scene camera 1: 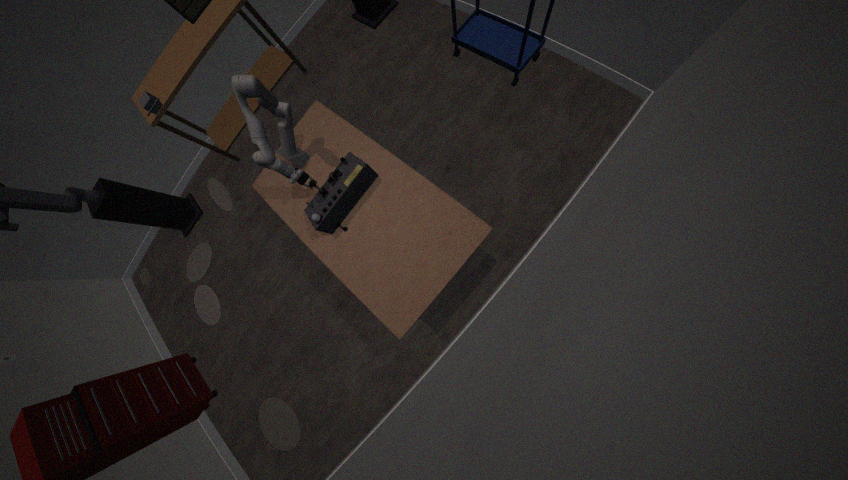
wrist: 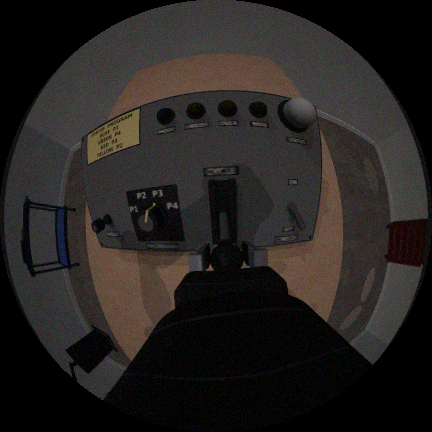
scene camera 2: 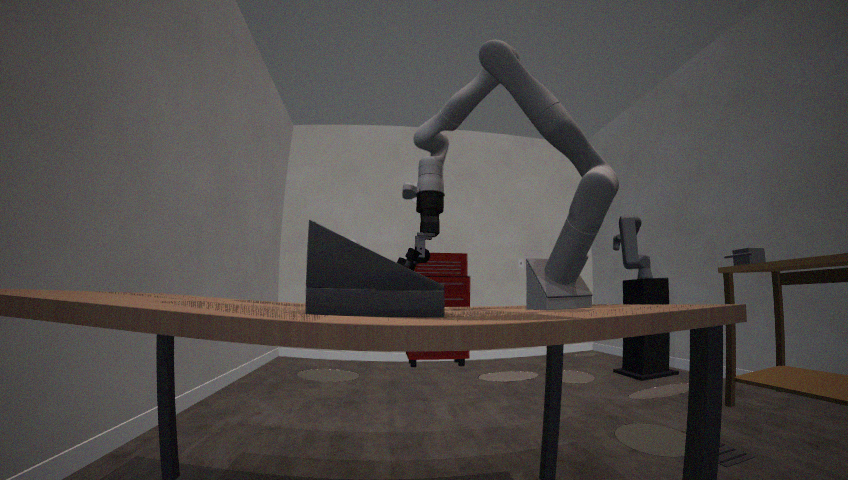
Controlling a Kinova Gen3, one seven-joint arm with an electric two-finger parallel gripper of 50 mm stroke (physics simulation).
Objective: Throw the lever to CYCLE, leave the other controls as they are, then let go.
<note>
I see my gripper [scene camera 2: 419, 258] and a control box [scene camera 2: 343, 278].
My gripper also shows in the wrist view [wrist: 225, 250]. The control box shows as well in scene camera 1 [scene camera 1: 329, 209] and in the wrist view [wrist: 258, 154].
</note>
